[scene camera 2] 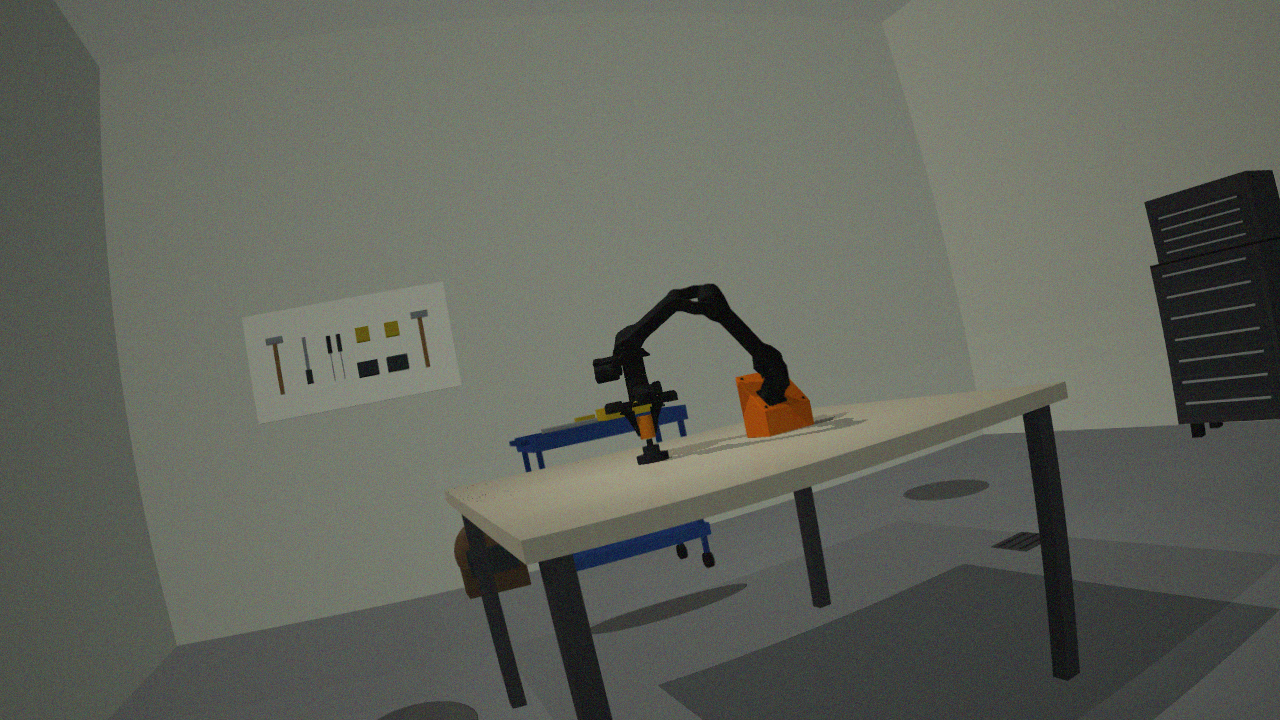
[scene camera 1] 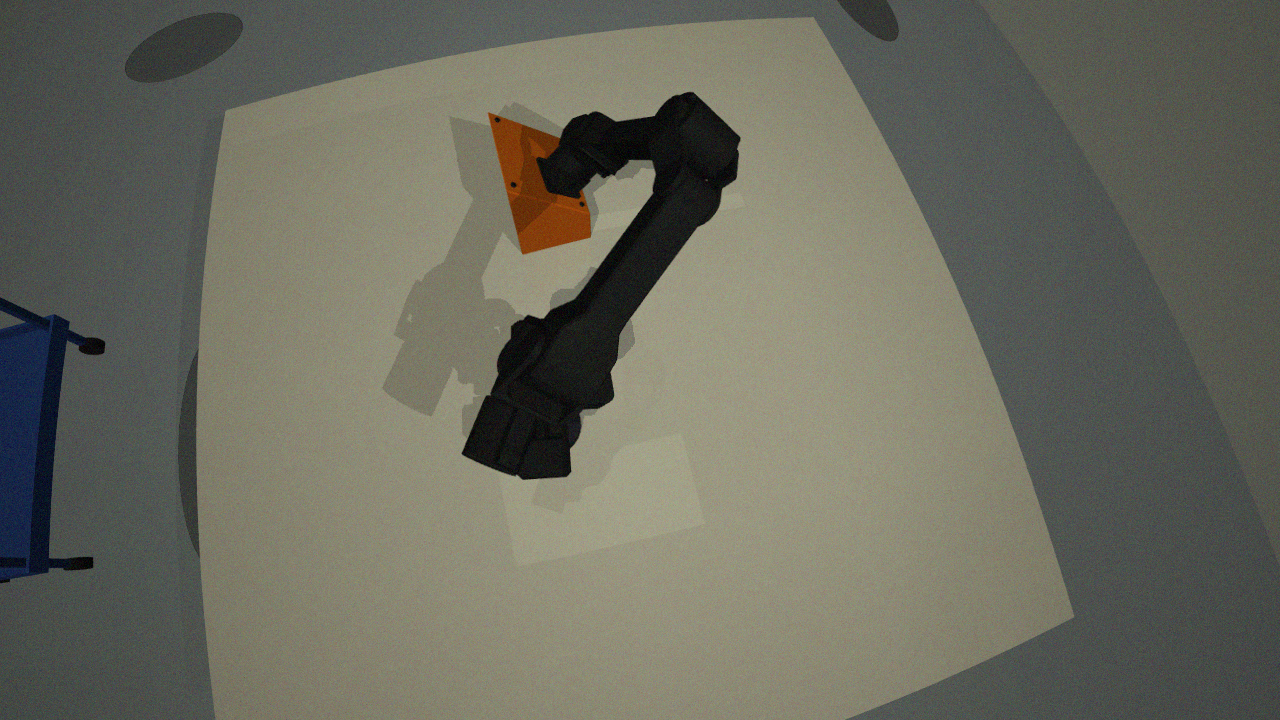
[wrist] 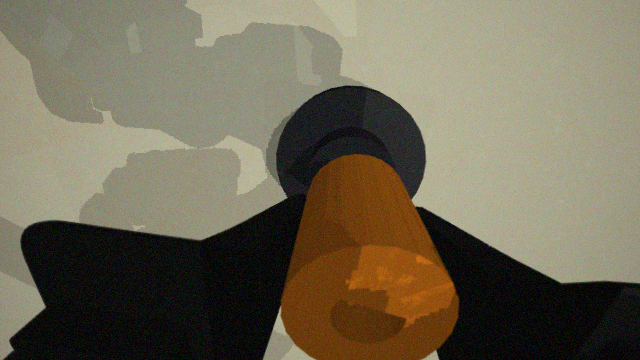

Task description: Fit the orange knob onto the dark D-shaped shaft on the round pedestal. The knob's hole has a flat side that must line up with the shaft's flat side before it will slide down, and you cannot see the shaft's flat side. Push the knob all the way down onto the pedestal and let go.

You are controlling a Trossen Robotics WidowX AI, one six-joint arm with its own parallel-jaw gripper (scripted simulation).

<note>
My gripper carries an orange knob.
My gripper is seen too in scene camera 2 and in the wrist view.
</note>
